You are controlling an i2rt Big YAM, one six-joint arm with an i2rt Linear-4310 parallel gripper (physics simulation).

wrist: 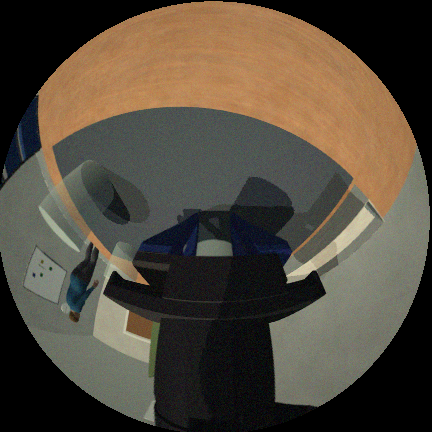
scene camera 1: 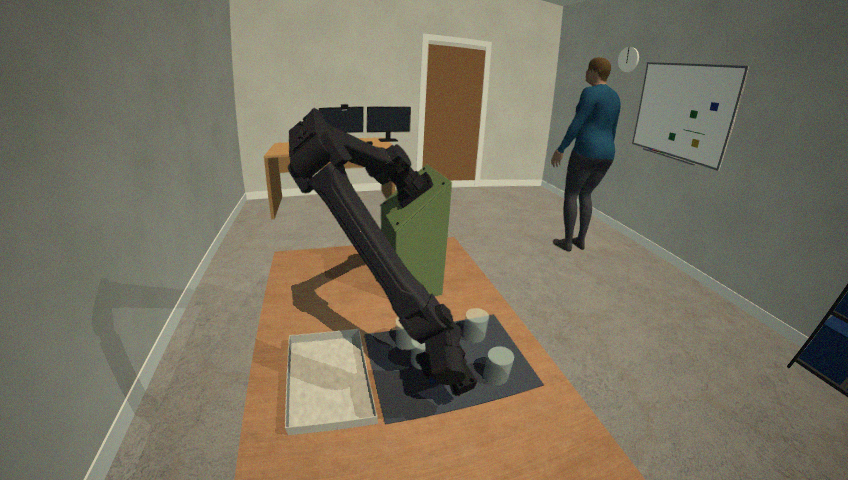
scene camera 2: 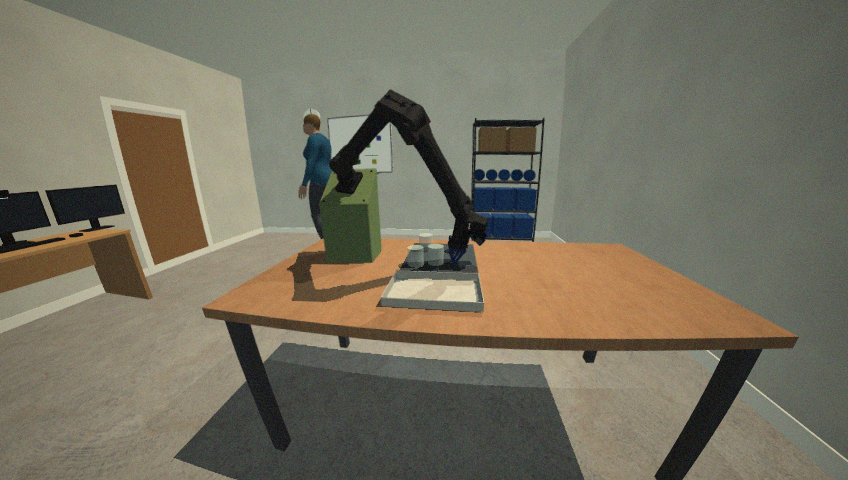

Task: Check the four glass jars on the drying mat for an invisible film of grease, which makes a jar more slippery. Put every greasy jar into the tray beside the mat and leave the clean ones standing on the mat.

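Frame: origin at the arm's base, x ahead, y left, z up, level; centimetres.
Seen in the pictures: gripper, fingertip midpoint: (wrist: 213, 217) (scene camera 2: 453, 261); arm's base at its link origin: (scene camera 1: 416, 191) (scene camera 2: 349, 183).
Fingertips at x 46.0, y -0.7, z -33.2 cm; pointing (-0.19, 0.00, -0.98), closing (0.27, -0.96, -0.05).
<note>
Offsets run from my fingertips to a thing's middle. Level surfaces: height alone.
My gripper (scene camera 2: 456, 255) (wrist: 213, 217) is low over the mat {dz -0.1 cm} (scene camera 1: 410, 410) (wrist: 200, 150). Its blue fingers stand a narrow gap apart with nothing between them. A pale glass jar {dx -7.2, dy -2.1, dz +3.6 cm} (scene camera 1: 418, 346) (scene camera 2: 435, 255) (wrist: 214, 248) stands upright just beyond the fingers on the base side, partly hidden by the arm in scene camera 1. Another jar {dx -15.1, dy -5.2, dz +3.6 cm} (scene camera 1: 405, 336) (scene camera 2: 415, 256) stands beside it. A third jar {dx -15.3, dy +14.3, dz +3.6 cm} (scene camera 1: 476, 327) (scene camera 2: 425, 237) (wrist: 121, 252) stands at the mat's back right. The fourth jar {dx +1.1, dy +15.4, dz +3.6 cm} (scene camera 1: 498, 366) (wrist: 72, 202) stands at the right. The tray {dx -2.8, dy -26.9, dz +1.1 cm} (scene camera 1: 330, 427) (scene camera 2: 433, 305) holds no jar.
The green pedestal (scene camera 1: 419, 246) (scene camera 2: 346, 234) carries the arm at the back of the wooden table {dz -0.4 cm} (scene camera 1: 440, 455) (scene camera 2: 571, 297). The tray's raised walls run close along the mat's left edge. A person (scene camera 1: 595, 130) (scene camera 2: 315, 160) stands away from the table near the whiteboard (scene camera 1: 678, 95).
</note>
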